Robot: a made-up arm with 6 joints.
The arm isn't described. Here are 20 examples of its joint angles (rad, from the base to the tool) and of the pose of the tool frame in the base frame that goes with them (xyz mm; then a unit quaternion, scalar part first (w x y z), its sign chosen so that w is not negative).
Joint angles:
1: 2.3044 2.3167 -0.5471 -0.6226 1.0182 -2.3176
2: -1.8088 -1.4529 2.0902 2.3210 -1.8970 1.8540
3: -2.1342 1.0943 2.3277 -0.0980 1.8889 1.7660
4: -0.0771 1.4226 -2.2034 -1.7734 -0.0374 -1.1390
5: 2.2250 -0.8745 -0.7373 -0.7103 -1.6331 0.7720
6: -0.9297 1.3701 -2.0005 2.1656 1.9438 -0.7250
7: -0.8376 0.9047 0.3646 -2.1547 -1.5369 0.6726
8: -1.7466 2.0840 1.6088 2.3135 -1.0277 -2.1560
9: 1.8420 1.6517 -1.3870 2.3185 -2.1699 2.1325
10: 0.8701 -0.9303 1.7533 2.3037 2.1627 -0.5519
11: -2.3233 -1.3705 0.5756 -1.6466 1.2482 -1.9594
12: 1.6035 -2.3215 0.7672 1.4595 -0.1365 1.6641
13: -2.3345 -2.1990 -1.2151 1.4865 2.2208 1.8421
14: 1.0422 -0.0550 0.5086 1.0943 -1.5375 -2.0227
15: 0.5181 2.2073 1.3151 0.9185 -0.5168 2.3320
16: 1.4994 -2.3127 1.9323 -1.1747 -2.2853 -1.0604
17: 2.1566 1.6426 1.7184 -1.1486 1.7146 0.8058
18: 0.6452 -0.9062 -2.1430 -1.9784 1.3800 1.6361
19: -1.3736 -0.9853 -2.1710 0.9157 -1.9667 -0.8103
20: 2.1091 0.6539 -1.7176 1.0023 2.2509 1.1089
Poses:
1: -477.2 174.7 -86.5 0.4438 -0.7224 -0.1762 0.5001
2: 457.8 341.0 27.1 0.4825 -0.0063 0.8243 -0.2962
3: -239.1 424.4 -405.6 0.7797 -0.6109 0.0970 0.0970
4: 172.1 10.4 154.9 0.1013 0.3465 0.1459 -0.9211
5: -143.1 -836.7 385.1 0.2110 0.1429 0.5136 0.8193
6: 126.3 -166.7 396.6 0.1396 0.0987 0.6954 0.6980
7: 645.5 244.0 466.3 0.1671 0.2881 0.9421 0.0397
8: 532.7 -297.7 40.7 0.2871 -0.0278 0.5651 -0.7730
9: 85.8 -657.1 -39.5 0.1471 0.4497 0.0880 0.8766
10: 11.1 121.5 -288.3 0.3996 -0.0712 0.8104 -0.4224
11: 201.0 -315.7 424.1 0.9422 0.1718 0.2534 -0.1359
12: -305.7 335.8 -337.7 0.3622 -0.2318 0.8506 -0.3025
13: 17.5 475.7 264.3 0.2005 -0.1533 0.8959 0.3656
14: -335.4 -226.9 -623.4 0.4637 -0.7072 -0.4951 0.1994
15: -365.8 -579.4 -513.8 0.1567 0.3703 -0.4100 0.8186
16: -382.0 -257.9 45.2 0.8871 -0.4313 0.1511 0.0649
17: -178.5 697.2 41.7 0.4076 0.0929 -0.9018 0.1094
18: 442.1 -629.3 -568.6 0.3679 -0.8827 -0.2889 -0.0445
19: -181.6 -232.5 310.6 0.7883 0.5495 0.2403 -0.1375
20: -36.3 -776.0 -374.7 0.1130 -0.9760 -0.1641 -0.0882
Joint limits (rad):
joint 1: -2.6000..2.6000
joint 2: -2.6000..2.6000
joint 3: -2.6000..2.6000
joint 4: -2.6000..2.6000
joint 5: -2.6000..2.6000
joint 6: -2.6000..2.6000
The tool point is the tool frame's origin. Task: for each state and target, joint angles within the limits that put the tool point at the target. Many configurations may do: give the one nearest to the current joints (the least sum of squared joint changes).
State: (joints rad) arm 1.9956 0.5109 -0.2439 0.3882 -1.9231 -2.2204
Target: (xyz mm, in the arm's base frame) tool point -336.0 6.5 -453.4
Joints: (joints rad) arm 2.0414 0.6886 -0.3324 0.0094 -2.1884 -1.6000
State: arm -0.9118 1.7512 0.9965 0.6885 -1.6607 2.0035
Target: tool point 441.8 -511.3 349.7
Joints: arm -1.3759 1.9857 0.8331 1.4137 -1.3837 1.3177
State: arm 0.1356 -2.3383 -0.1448 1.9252 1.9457 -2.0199
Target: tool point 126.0 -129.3 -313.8
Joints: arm 0.3916 -1.9058 -0.5265 1.5171 2.5337 -2.6000
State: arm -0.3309 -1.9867 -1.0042 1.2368 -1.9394 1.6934
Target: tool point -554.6 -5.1 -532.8
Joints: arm -0.3674 -1.5046 -0.9540 0.7747 -1.9877 1.9030
